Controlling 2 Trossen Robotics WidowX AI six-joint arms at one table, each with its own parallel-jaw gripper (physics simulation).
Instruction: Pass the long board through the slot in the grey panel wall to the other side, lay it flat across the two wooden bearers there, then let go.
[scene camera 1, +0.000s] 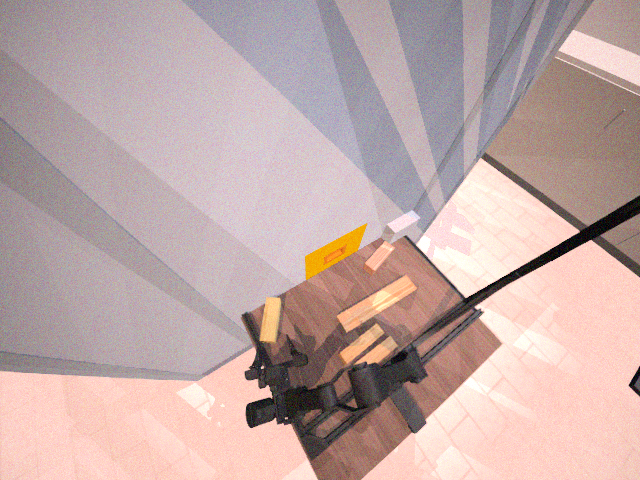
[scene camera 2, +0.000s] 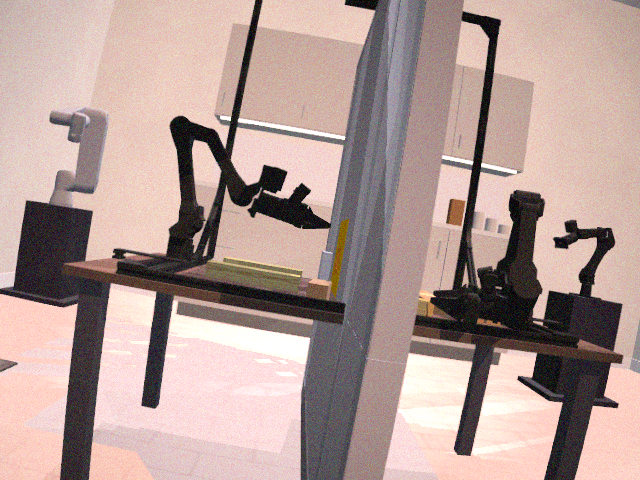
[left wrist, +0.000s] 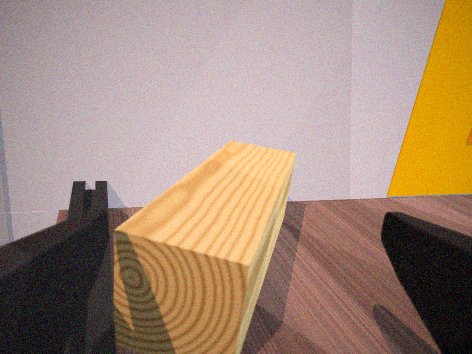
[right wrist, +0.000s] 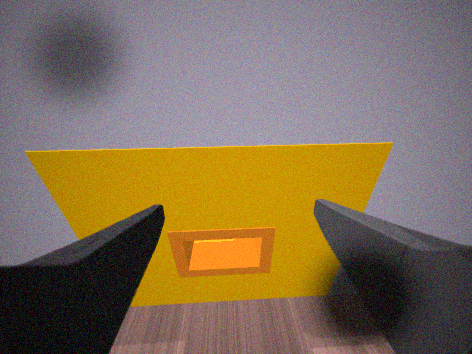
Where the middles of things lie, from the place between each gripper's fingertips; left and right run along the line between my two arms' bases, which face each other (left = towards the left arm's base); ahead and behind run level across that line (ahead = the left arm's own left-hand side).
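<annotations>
That orange-framed slot (right wrist: 197, 253) is 9 cm below my right hand, 6 cm to the left of it and 1 cm behind it.
As for my left hand, the slot is 30 mm above it, 160 mm to the right of it and 330 mm behind it.
</annotations>
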